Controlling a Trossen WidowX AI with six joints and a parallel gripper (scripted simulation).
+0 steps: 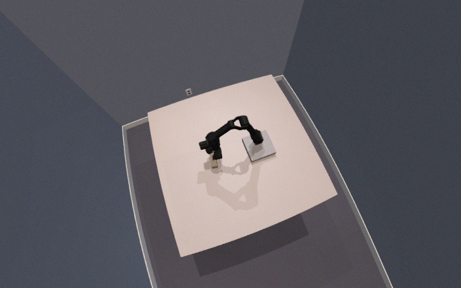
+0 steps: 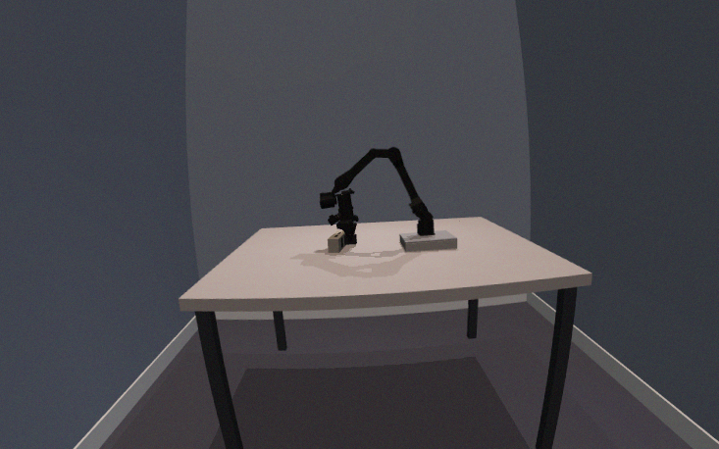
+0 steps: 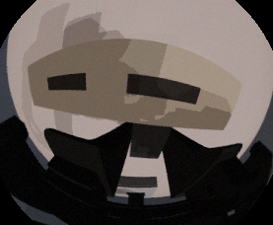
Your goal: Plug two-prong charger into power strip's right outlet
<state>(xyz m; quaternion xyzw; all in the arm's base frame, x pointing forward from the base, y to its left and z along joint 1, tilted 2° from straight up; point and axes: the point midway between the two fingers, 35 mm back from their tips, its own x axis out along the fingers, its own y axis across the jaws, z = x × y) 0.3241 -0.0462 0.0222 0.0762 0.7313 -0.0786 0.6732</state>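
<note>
My gripper tip is now 20 mm short of the black two-prong charger and 10 mm below it.
</note>
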